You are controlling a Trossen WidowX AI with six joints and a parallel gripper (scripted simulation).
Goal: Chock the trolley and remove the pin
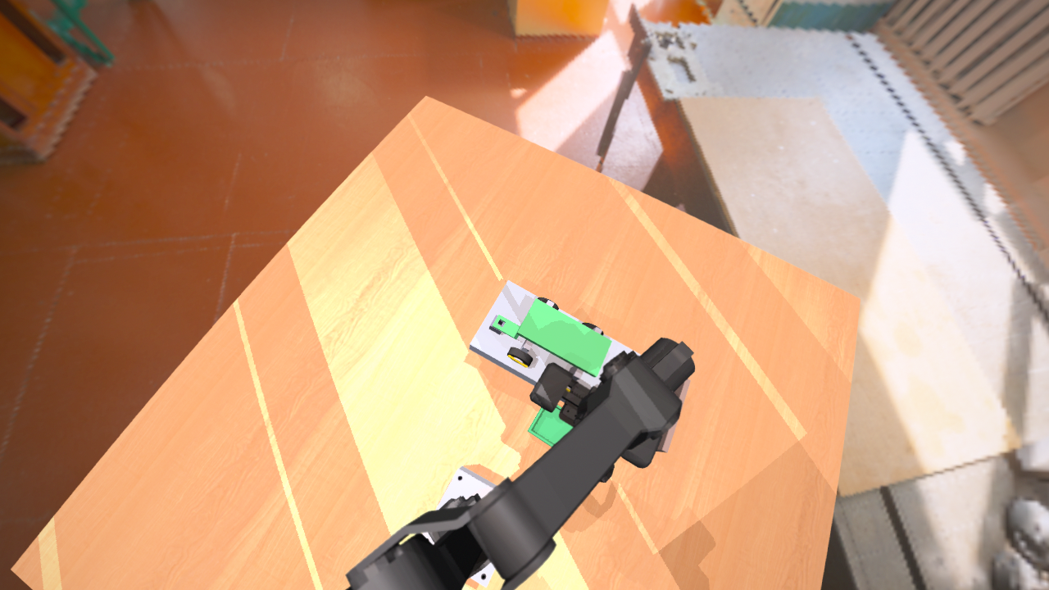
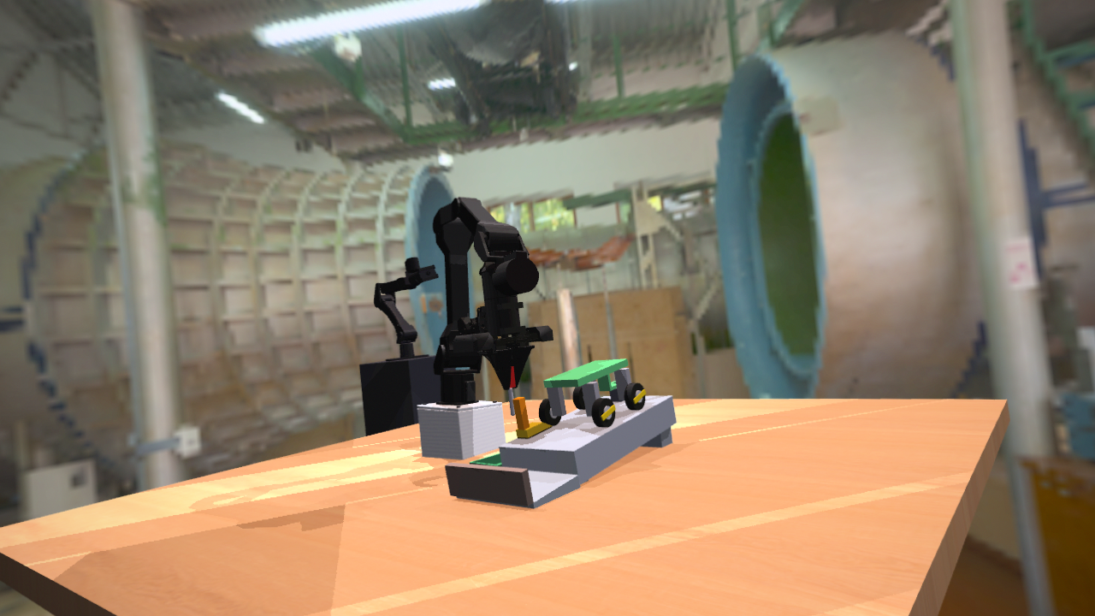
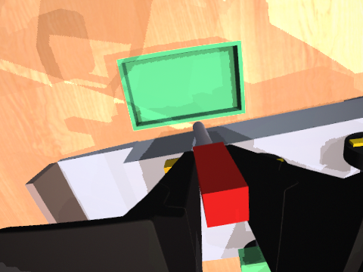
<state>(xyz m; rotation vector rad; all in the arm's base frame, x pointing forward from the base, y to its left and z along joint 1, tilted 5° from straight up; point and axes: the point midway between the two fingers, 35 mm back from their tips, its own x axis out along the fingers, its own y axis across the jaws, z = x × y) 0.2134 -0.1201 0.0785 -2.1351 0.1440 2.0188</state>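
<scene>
Right now the green tray is 2 cm behind my gripper tip and 14 cm below it. Round my gripper tip: yellow chock (4 cm ahead, 1 cm to the right, 5 cm below); stop pin (right at my gripper tip); trolley (12 cm ahead, 7 cm to the left, 3 cm below).
</scene>
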